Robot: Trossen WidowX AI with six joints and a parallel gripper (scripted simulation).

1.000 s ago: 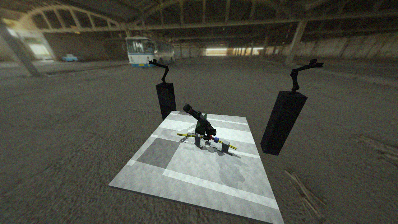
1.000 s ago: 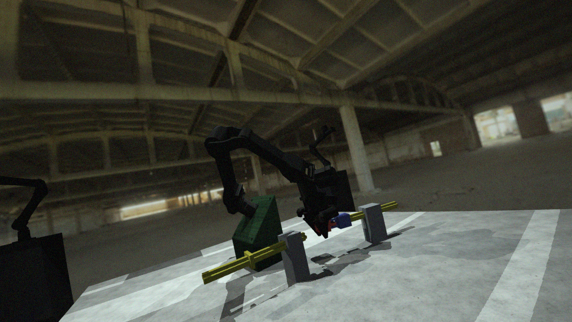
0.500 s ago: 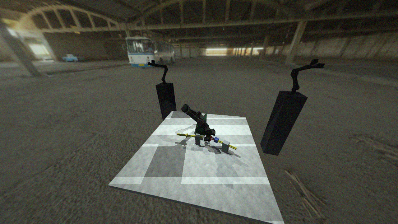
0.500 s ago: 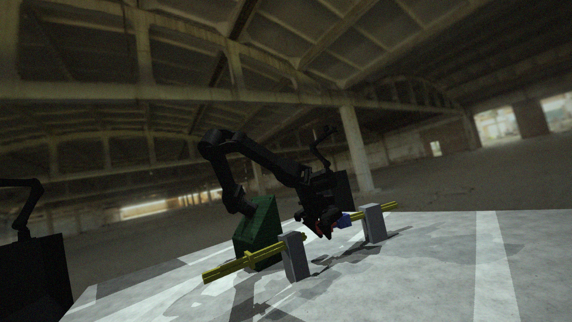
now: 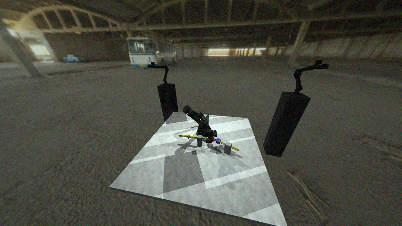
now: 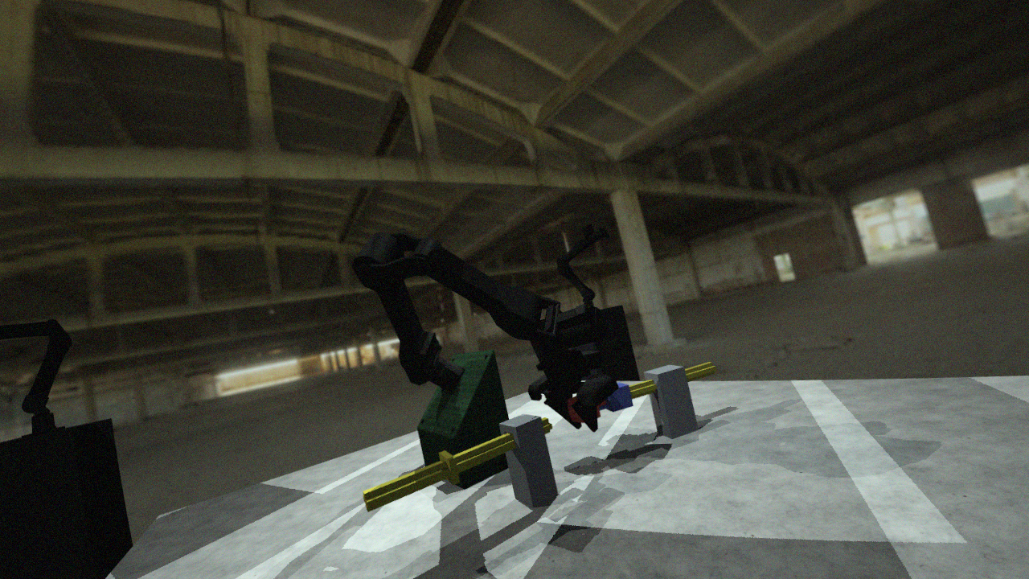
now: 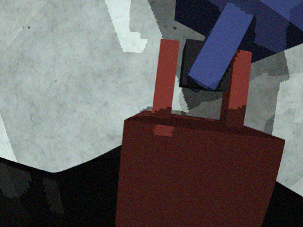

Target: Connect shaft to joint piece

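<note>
Now: the red joint piece 4 cm above my gripper tip and 1 cm to the left of it.
</note>
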